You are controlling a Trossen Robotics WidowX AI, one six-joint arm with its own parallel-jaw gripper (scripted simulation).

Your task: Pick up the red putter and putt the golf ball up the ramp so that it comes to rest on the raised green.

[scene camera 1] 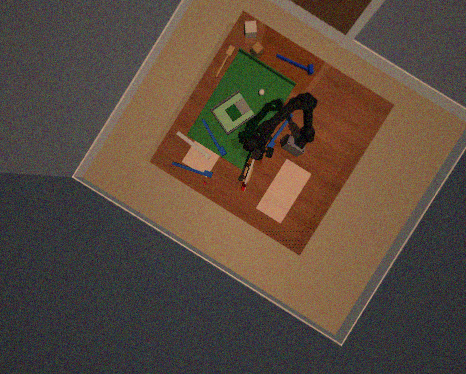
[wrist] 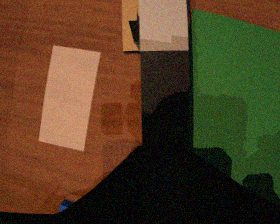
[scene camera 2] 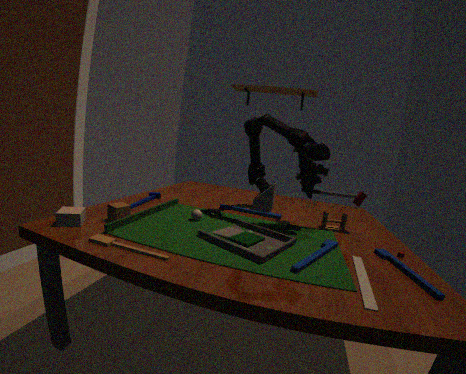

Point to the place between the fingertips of my gripper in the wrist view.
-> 160,154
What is my gripper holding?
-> A red putter.
